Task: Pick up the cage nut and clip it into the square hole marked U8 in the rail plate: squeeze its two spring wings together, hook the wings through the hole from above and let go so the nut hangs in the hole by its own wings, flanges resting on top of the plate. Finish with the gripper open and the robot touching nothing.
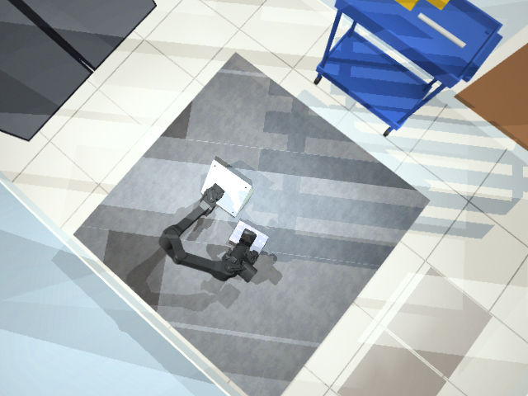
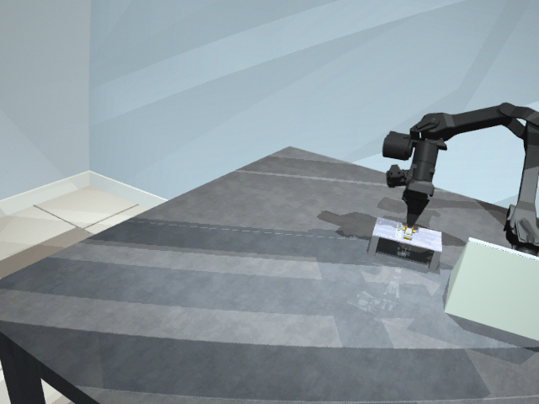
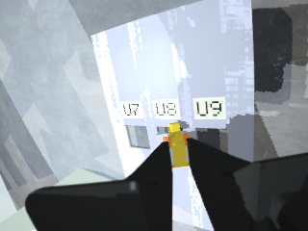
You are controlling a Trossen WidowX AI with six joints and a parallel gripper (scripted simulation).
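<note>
Now: gripper tip 1 cm above the cage nut.
</note>
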